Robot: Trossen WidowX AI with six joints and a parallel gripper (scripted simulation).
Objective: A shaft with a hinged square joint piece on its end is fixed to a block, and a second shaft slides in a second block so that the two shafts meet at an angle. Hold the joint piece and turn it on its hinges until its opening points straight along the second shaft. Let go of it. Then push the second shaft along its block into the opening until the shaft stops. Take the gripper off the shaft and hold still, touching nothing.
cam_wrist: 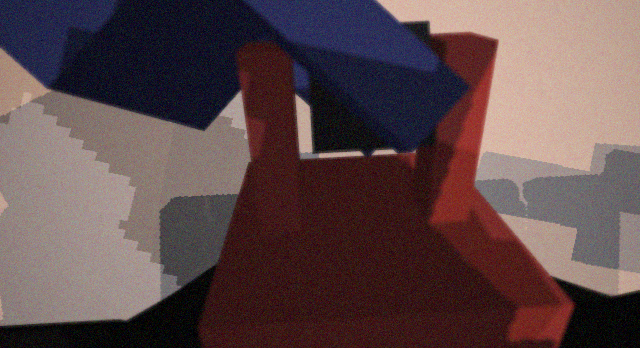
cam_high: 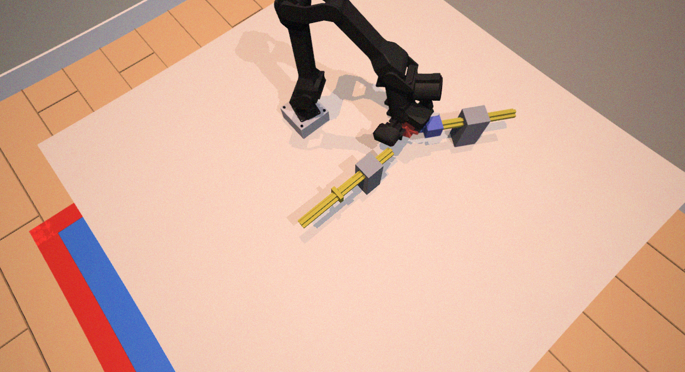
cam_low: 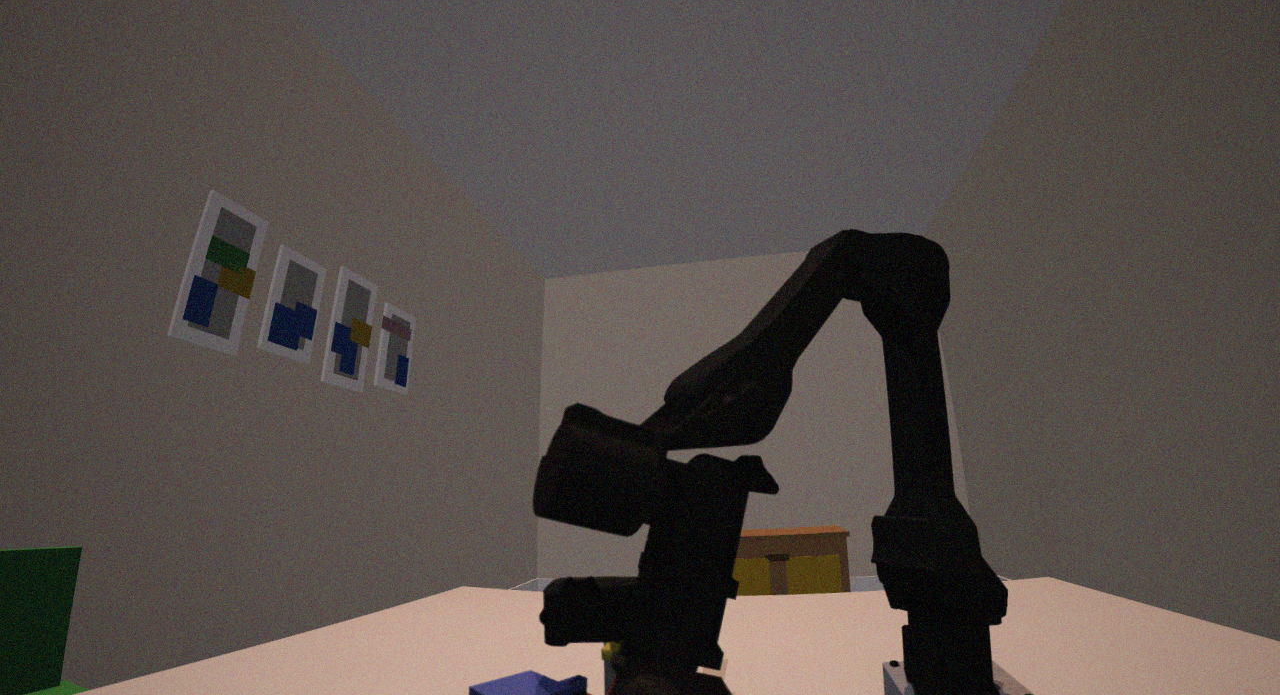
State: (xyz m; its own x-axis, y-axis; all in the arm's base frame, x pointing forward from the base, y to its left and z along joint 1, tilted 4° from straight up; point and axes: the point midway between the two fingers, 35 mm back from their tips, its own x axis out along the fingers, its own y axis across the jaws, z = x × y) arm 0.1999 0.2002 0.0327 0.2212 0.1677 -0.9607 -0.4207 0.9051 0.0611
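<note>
Now: the red joint piece 5 cm above my gripper tip.
</note>
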